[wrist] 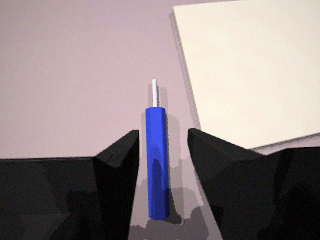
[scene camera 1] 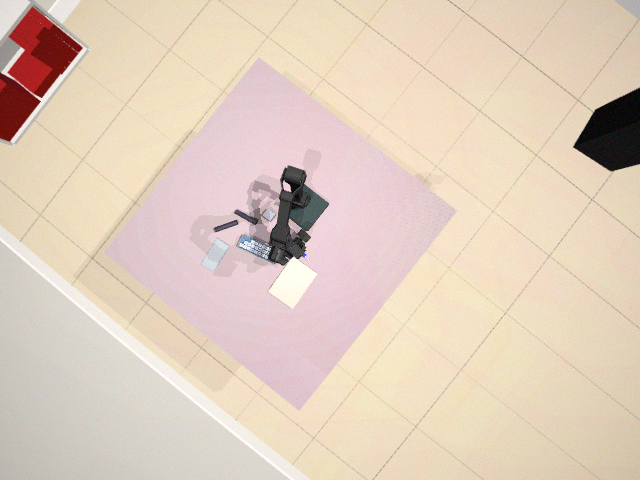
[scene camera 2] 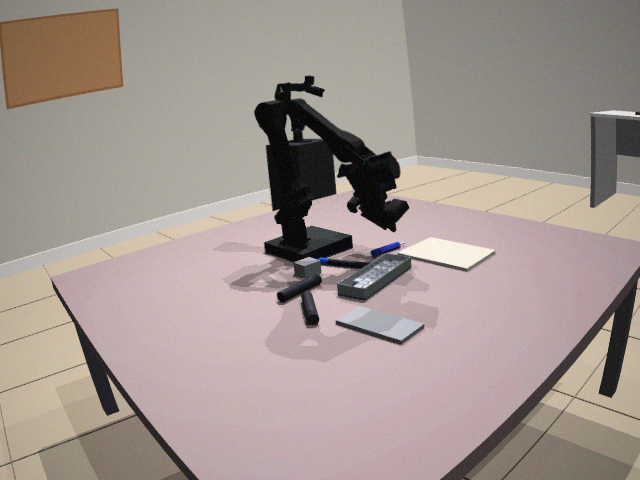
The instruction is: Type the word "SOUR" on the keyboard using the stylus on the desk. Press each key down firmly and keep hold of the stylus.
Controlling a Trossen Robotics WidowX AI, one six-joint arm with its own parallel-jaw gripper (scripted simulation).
Scene:
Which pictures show the cream pad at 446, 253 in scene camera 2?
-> The wrist view, scene camera 1 and scene camera 2: all of them.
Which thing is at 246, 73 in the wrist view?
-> A cream pad.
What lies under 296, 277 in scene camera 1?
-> A cream pad.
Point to a blue stylus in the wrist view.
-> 156, 140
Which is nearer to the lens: the cream pad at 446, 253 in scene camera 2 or the grey slab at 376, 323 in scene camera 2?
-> The grey slab.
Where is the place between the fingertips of my gripper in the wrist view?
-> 163, 136

